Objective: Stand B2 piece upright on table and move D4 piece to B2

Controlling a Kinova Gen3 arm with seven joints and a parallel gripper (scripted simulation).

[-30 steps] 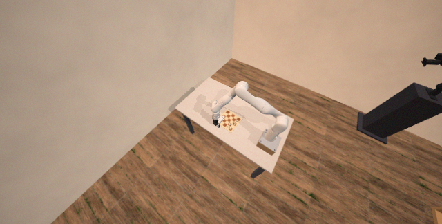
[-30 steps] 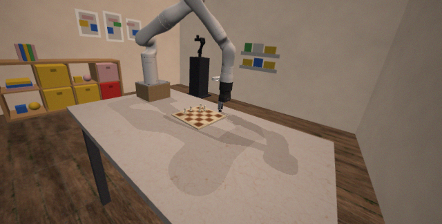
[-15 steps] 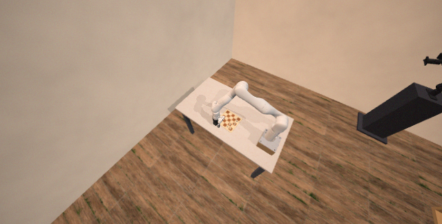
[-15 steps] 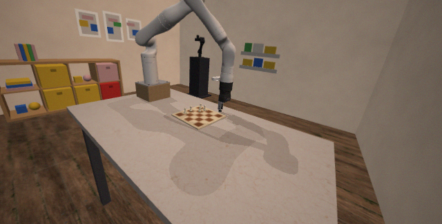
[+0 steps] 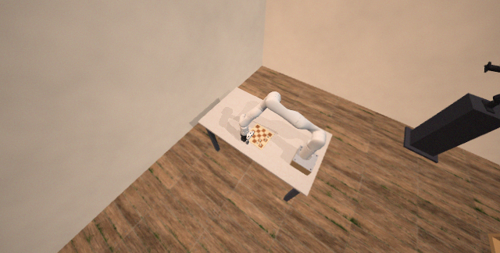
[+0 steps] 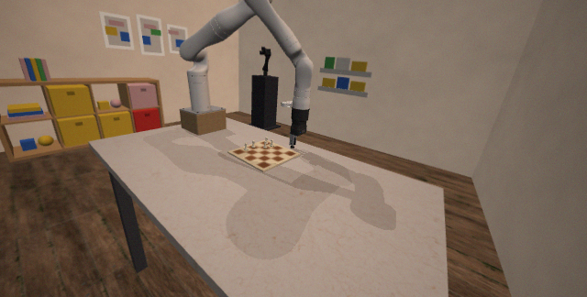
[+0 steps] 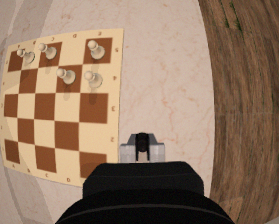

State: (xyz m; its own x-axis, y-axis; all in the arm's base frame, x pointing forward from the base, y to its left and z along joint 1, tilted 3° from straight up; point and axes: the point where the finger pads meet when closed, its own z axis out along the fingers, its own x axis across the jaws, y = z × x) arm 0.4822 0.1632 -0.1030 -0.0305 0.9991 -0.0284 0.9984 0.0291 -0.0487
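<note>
Right now my hand is 10 mm above the black piece. From my hand the other things lie so: chessboard 140 mm to the right, 40 mm behind, 30 mm below.
</note>
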